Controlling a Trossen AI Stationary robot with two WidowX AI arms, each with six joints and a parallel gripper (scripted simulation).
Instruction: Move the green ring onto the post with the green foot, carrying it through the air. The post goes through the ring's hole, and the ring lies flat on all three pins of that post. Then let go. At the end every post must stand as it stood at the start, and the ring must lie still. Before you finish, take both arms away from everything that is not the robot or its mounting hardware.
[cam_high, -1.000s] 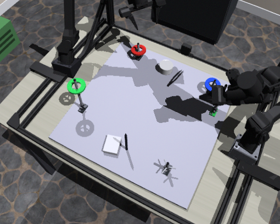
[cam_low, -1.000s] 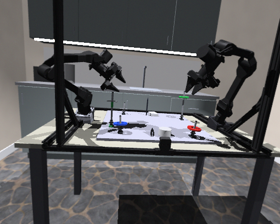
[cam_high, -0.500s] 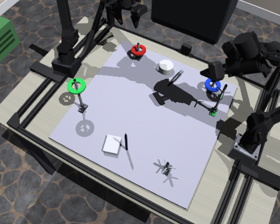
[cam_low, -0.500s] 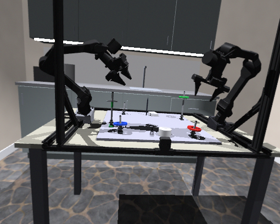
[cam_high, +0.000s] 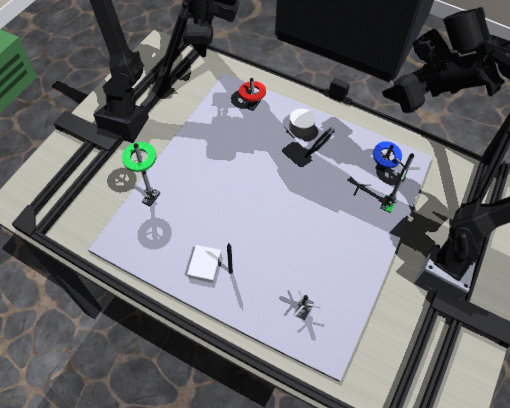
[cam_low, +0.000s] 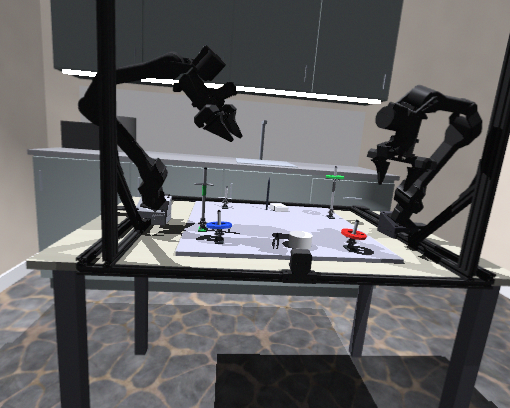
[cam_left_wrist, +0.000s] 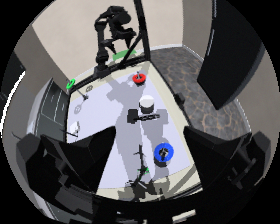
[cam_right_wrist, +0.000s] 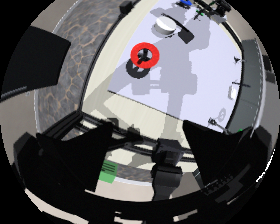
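Right now my left hand is 330 mm short of the green ring, 430 mm to the left of it and 140 mm above it. The rest, counted from my left hand: blue ring (30 mm behind, 10 mm to the left, 260 mm below); then small post (400 mm ahead, 250 mm below); then black pen (400 mm ahead, 170 mm to the right, 210 mm below).
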